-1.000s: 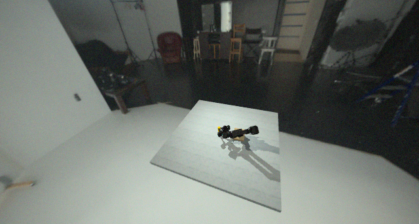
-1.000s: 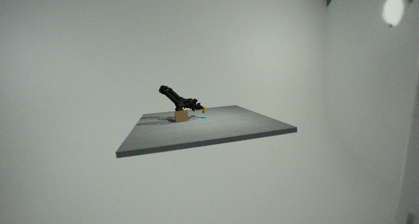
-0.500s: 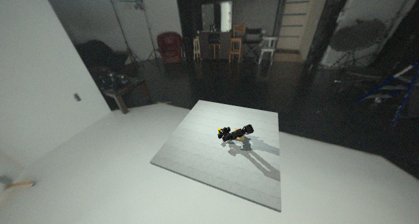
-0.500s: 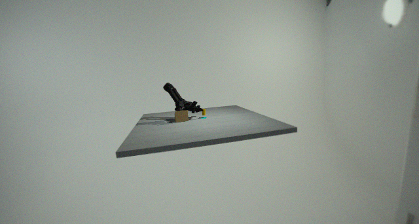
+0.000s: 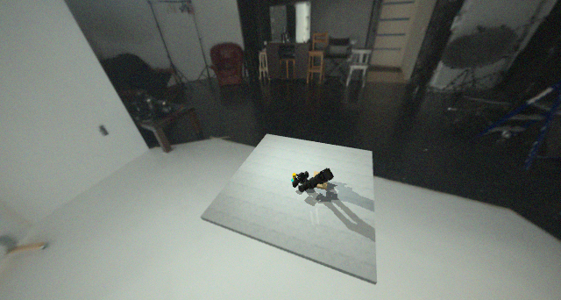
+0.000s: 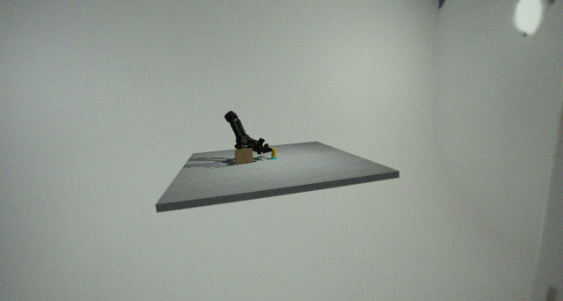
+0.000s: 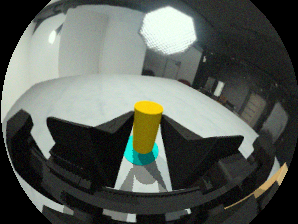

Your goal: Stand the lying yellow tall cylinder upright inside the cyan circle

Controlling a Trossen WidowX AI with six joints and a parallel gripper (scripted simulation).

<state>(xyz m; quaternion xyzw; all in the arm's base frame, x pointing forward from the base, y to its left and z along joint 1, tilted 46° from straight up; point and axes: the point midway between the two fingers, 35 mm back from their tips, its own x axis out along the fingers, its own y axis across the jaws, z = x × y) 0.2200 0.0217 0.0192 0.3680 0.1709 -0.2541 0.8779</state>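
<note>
Now: the cyan circle 70 mm below my gripper tip. The rest, counted from my gripper tip: yellow tall cylinder: 20 mm below.
</note>
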